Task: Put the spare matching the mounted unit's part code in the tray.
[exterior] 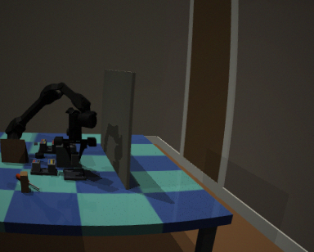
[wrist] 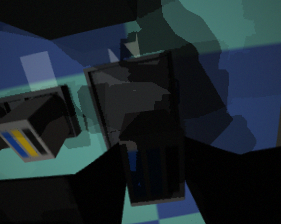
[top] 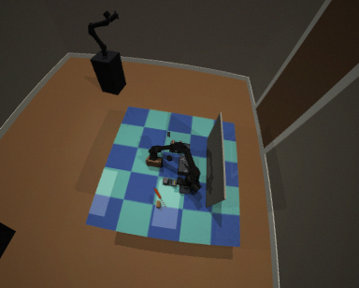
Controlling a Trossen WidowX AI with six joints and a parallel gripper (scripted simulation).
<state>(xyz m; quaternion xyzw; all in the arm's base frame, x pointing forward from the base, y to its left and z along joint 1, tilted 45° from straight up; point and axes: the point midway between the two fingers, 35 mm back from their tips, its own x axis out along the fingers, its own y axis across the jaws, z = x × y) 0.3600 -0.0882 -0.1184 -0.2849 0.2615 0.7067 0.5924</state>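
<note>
The flat dark tray is 1 cm behind my gripper tip and 6 cm below it. From my gripper tip the other things lie so: grey mounted unit 7 cm behind, 19 cm to the left, 2 cm below; then tall grey panel 16 cm ahead, 22 cm to the left, 16 cm above.
</note>
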